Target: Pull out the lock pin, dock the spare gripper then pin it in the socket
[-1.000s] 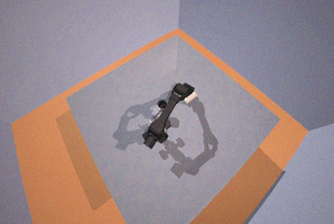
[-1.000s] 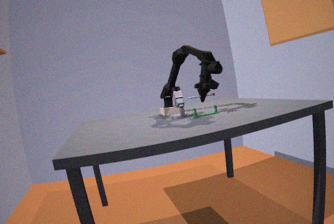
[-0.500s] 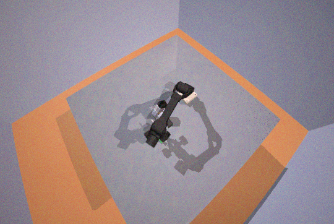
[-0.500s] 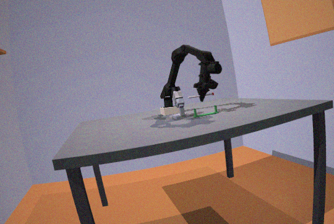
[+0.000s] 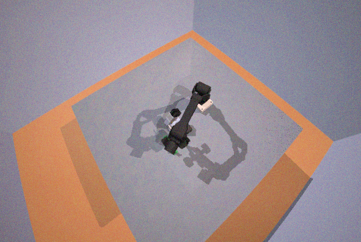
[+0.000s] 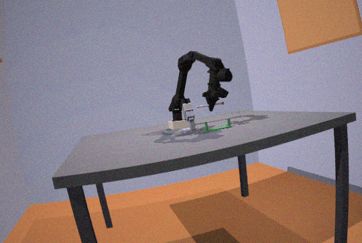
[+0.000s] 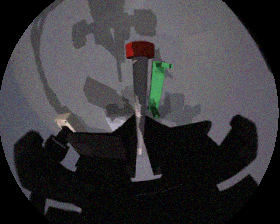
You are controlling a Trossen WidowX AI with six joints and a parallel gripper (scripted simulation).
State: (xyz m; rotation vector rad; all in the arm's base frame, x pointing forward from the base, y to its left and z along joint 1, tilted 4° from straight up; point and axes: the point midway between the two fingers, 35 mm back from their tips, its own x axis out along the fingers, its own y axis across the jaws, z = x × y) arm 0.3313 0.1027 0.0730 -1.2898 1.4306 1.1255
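Now: gripper tip 4 cm past the grey socket mount, 11 cm to the left of it and 4 cm above it. Round my gripper tip: green bar-shaped rack 6 cm ahead, 1 cm to the left, 7 cm below; then spare gripper 6 cm behind, 11 cm to the right, 2 cm above.
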